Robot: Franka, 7 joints.
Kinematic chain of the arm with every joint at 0, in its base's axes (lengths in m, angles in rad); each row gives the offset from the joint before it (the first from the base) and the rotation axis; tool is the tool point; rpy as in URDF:
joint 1: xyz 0 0 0.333 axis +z
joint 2: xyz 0 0 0 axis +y
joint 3: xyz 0 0 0.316 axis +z
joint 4: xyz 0.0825 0 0 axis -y
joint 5: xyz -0.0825 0 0.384 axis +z
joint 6: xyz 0 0 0 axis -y
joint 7: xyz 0.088 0 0 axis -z
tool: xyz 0 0 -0.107 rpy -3.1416 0 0
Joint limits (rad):
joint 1: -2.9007..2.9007
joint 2: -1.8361..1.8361
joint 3: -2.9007..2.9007
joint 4: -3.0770..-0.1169
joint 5: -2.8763..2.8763
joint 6: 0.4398..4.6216
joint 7: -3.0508..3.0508
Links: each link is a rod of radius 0.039 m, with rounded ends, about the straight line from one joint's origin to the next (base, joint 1, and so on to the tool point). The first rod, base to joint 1, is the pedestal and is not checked.
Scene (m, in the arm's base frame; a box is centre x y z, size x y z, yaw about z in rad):
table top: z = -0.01
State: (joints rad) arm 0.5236 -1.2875 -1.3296 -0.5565 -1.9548 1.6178 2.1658
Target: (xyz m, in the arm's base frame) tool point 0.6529 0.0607 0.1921
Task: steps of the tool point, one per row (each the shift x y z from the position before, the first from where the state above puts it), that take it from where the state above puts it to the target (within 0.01 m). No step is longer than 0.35 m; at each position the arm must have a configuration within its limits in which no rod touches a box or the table.
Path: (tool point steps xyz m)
1: 0.2656 -0.1640 -0.0540
2: 0.3098 -0.0397 -0.0606
3: 0.2956 0.0928 -0.0622
4: 0.2248 0.2058 -0.0588
5: 0.1123 0.2754 -0.0507
6: -0.0174 0.2869 -0.0383

